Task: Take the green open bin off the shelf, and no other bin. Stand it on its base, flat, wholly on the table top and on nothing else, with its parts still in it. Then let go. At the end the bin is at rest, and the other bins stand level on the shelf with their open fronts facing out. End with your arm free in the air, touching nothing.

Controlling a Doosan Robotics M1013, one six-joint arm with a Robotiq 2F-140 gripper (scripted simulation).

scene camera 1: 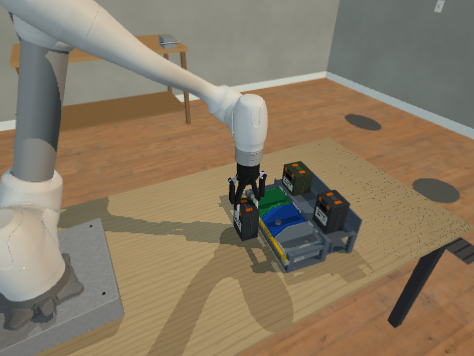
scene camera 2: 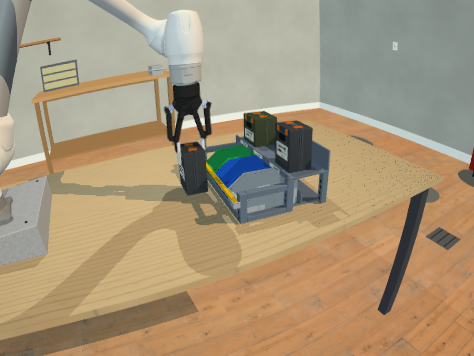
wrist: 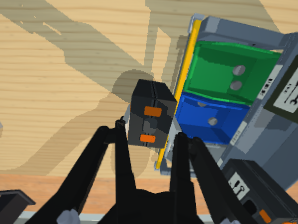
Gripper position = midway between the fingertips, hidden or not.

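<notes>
You'd find my gripper [scene camera 2: 191, 160], [scene camera 1: 246, 214] and [wrist: 149, 113]. I can see a blue bin [scene camera 2: 234, 168], [scene camera 1: 288, 213] and [wrist: 193, 119]. There's a grey bin [scene camera 2: 254, 179] and [scene camera 1: 292, 237], and I also see a green open bin [wrist: 213, 74].
</notes>
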